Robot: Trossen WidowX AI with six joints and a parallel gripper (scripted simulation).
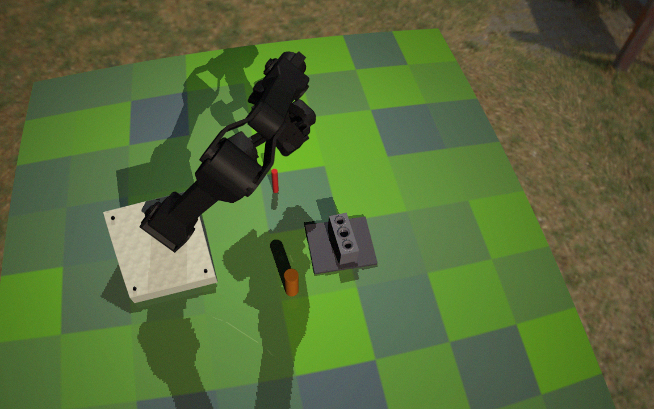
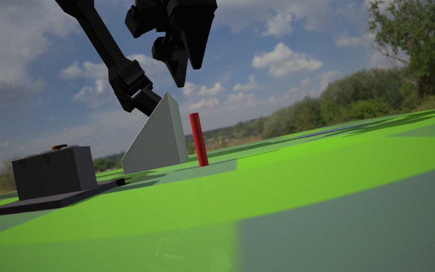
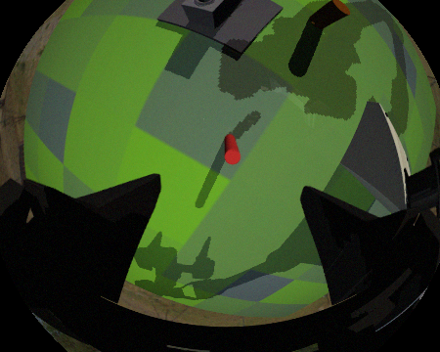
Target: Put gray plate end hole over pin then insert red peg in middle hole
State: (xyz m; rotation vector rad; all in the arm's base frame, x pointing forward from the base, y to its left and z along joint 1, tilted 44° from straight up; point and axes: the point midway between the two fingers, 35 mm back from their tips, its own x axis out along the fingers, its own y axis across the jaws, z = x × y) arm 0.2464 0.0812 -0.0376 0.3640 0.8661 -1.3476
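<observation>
My gripper tip is now 9 cm above the red peg. From my gripper tip the other things lie so: gray plate (19 cm to the right, 10 cm ahead, 9 cm below); orange cylinder (25 cm to the right, 9 cm below, 4 cm behind).
</observation>
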